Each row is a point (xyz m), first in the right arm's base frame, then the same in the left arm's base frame.
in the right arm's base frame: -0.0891 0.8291 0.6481
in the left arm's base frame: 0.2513 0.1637 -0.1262
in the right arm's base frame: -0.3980 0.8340 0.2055
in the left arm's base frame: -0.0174 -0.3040 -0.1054
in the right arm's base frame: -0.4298 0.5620 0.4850
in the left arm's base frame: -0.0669 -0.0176 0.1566
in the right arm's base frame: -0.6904 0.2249 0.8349
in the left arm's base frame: -0.3488 0.3215 0.4875
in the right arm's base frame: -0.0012 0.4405 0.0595
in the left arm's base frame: 0.4005 -0.3989 0.2818
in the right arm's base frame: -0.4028 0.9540 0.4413
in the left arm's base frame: -0.0460 -0.0746 -0.2341
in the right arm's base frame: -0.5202 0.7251 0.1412
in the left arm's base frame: -0.1307 -0.3743 0.0093
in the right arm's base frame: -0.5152 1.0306 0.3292
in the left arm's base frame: -0.1500 -0.1990 -0.3031
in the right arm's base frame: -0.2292 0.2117 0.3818
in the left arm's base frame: 0.1508 -0.0888 0.5046
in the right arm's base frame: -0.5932 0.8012 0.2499
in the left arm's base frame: -0.2149 -0.2755 -0.0688
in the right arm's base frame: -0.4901 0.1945 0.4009
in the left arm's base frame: -0.1102 -0.0918 0.5286
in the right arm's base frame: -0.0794 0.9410 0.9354
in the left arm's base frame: 0.2327 0.4460 -0.2491
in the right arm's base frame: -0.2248 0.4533 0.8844
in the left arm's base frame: 0.1047 0.4022 0.2442
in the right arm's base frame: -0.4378 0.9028 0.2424
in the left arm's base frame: -0.0620 -0.2735 -0.1744
